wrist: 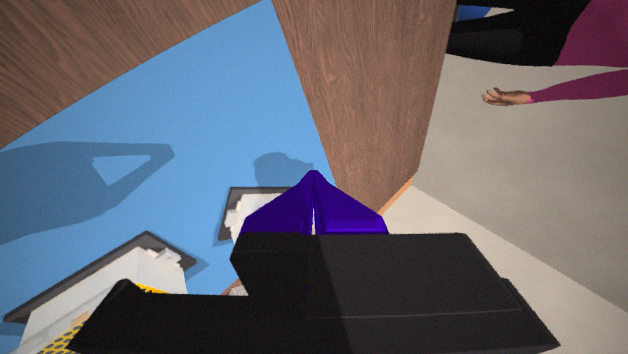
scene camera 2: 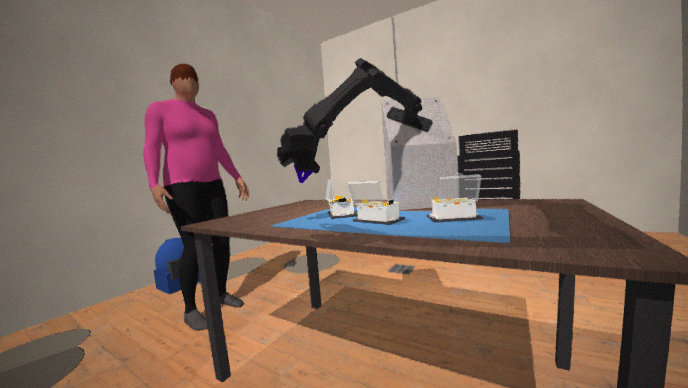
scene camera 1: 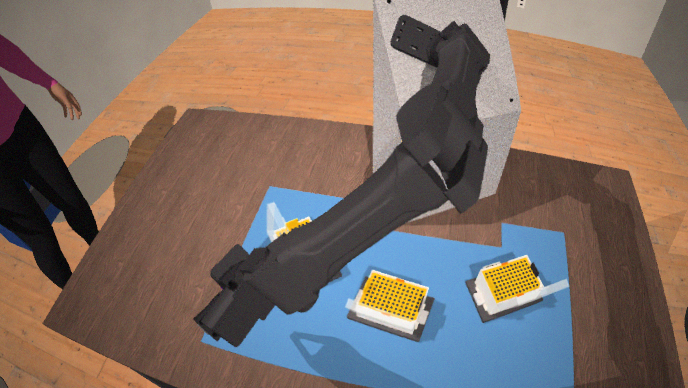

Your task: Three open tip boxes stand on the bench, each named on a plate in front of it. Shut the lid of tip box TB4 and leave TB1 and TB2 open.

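Places are measured from the arm's base along level axes (x ahead, y left, z up), in centimetres.
Where they show: gripper, between the fingertips: (wrist: 313,177) (scene camera 2: 301,182); arm's base, origin of its link: (scene camera 2: 409,119) (scene camera 1: 439,50).
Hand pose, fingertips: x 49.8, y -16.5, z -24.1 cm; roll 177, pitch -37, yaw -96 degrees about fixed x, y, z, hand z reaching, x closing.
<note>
Things, the pixels of their centre, and the offset from my fingertips. "pt": a spot on its surface instead. Level surfaces: height alone.
- middle box, a spot on its surface: (wrist: 102,295) pt dx -8.7, dy +20.1, dz -8.3 cm
- right box, middle of its body: (scene camera 1: 506,280) (scene camera 2: 452,207) dx -30.6, dy +44.1, dz -12.0 cm
- blue mat, height of its surface: dz -15.3 cm
- brown table, height of its surface: dz -15.6 cm
The left tip box, TB4 (scene camera 1: 295,226) (scene camera 2: 342,207) (wrist: 254,201), is white with a yellow rack; its clear lid (scene camera 1: 272,220) (scene camera 2: 329,190) stands upright. The arm covers much of the box in scene camera 1, and its name plate is hidden. The middle box (scene camera 1: 392,300) (scene camera 2: 378,212) (wrist: 102,295) has its lid (scene camera 2: 365,190) up. The right box (scene camera 1: 510,282) (scene camera 2: 454,209) has its lid (scene camera 1: 555,287) (scene camera 2: 465,187) up. TB1 and TB2 cannot be told apart. My gripper (scene camera 2: 302,181) (wrist: 313,177) is shut and empty, above and to the left of the left box in scene camera 2, well clear of its lid.
The boxes stand on a blue mat (scene camera 1: 475,350) (scene camera 2: 425,232) on the brown table (scene camera 1: 150,200) (scene camera 2: 575,225). The arm's grey stand (scene camera 1: 500,132) (scene camera 2: 425,175) is behind them. A person (scene camera 1: 12,120) (scene camera 2: 190,140) stands beyond the table's left side.
</note>
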